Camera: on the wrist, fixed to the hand. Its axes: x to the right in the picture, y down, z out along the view.
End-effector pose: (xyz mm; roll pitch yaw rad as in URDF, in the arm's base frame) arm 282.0 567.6 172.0 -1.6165 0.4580 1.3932
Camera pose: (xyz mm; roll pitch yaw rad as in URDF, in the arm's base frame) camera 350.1 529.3 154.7 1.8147 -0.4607 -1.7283
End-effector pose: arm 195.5 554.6 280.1 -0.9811 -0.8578 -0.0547
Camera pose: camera 232.5 509.0 225.7 1.2071 0.8661 3.1118
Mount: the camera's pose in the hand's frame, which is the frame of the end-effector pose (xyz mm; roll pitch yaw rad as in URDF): -15.4 30.2 -72.5 0.2071 0.0181 -3.1396
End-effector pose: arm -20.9 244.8 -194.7 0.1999 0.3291 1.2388
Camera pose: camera -74.1 225.5 -251.3 0.0077 -0.3110 -1.9045
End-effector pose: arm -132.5 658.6 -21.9 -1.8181 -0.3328 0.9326
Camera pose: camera -76.5 603.7 -37.8 2.0310 0.3264 -2.1910
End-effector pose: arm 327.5 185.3 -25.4 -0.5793 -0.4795 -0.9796
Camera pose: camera 327.8 159.0 -101.0 0.7925 0.4935 2.1751
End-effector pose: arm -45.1 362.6 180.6 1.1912 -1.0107 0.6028
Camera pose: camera -97.2 422.1 168.2 -1.0102 1.0190 -2.5695
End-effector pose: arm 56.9 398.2 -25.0 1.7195 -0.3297 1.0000
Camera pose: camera -14.6 411.2 8.4 -1.5186 0.3289 -2.1608
